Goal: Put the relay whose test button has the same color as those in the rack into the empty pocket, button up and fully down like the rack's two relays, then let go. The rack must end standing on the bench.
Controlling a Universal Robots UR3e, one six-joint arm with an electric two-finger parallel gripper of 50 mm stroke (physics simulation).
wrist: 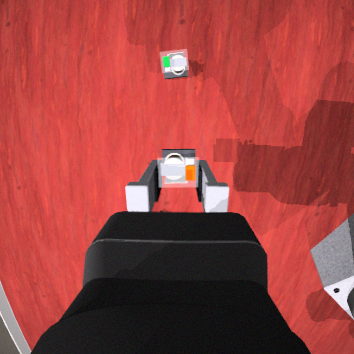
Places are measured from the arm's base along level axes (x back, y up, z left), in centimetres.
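Pixels of known places: gripper, fingertip midpoint: (178, 172).
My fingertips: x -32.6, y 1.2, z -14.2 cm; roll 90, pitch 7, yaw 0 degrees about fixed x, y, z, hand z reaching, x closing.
Observation:
Ahead of a thing's pixels: the offset from my fingertips to its top centre. Level surfaces: height alone.
A clear-cased relay with an orange test button {dx -0.1, dy +2.9, dz -0.8 cm} (177, 171) is between the two fingers of my gripper (178, 172), button side facing the camera. The gripper is shut on it, one finger against each side. It appears held above the red bench {dy -10.3 cm} (75, 125). A second relay with a green test button {dx -1.7, dy -5.9, dz -9.9 cm} (174, 64) stands on the bench farther up the view, button up, apart from the gripper. The rack's pockets and its two relays cannot be made out in this view.
A grey and white block-like object (334, 255) shows in part at the right edge, with a dark hole in its white face. A pale edge strip (12, 320) runs at the lower left corner. Shadows of the arm fall on the right side.

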